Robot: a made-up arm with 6 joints.
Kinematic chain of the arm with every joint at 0, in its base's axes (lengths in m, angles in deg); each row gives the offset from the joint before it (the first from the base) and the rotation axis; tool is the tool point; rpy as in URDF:
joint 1: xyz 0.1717 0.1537 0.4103 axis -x
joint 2: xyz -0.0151 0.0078 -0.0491 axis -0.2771 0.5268 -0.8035
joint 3: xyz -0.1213 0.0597 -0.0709 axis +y
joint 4: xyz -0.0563 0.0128 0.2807 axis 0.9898 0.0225 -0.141
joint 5: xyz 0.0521 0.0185 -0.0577 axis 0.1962 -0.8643 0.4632
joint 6: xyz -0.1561 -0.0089 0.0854 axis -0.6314 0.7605 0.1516
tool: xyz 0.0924 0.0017 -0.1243 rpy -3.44 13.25 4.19
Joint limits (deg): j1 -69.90..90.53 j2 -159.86..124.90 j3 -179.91..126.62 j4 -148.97..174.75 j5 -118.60..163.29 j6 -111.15..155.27
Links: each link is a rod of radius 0.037 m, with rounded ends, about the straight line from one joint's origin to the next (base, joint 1, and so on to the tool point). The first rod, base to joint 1, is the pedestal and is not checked.
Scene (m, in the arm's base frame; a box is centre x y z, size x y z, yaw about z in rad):
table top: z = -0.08
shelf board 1: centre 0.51 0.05 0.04 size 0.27 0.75 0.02 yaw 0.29
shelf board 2: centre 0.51 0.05 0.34 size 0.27 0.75 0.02 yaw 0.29
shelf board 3: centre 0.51 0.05 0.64 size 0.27 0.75 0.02 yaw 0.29
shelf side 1: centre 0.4 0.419 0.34 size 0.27 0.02 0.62 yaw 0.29
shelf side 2: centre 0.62 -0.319 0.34 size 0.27 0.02 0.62 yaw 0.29
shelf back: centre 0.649 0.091 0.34 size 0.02 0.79 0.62 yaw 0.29
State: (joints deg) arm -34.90 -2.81 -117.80 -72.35 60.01 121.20
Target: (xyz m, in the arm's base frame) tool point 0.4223 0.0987 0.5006
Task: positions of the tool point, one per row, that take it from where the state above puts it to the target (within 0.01 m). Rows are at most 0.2 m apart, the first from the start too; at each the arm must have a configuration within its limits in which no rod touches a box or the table.
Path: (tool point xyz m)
1: -0.3819 0.1716 0.1594
2: -0.3976 0.1139 0.3224
3: -0.3519 0.0548 0.4708
4: -0.2567 -0.0027 0.5814
5: -0.1317 -0.0537 0.6387
6: -0.0007 -0.0923 0.6371
7: 0.1178 -0.1045 0.6284
8: 0.2425 -0.0724 0.6081
9: 0.3509 0.0010 0.5673
10: 0.4223 0.0987 0.5006

